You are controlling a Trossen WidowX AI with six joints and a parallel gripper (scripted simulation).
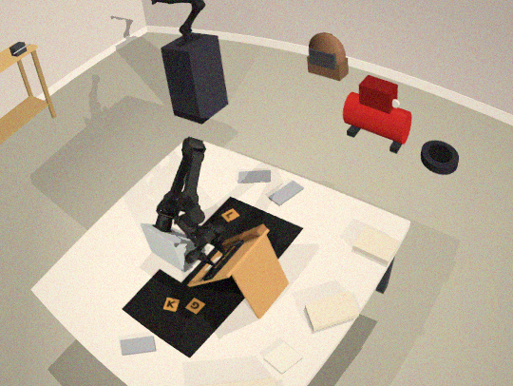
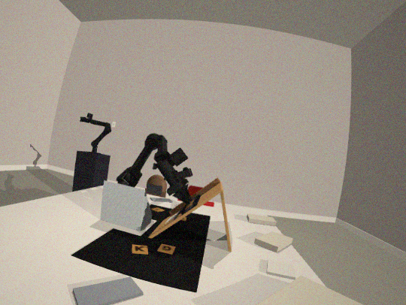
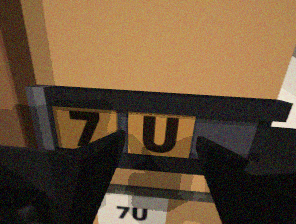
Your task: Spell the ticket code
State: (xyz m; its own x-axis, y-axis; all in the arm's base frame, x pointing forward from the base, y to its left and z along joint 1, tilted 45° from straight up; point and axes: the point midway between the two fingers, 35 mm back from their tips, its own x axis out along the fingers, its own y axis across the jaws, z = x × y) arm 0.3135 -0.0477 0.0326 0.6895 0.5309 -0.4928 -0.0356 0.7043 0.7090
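Now: gripper tip 10 mm above the u tile. Also, from my gripper tip: white ticket 70 mm behind, 20 mm to the left, 80 mm below; black mat 130 mm behind, 10 mm to the left, 160 mm below; 7 tile 70 mm to the left, 10 mm below.
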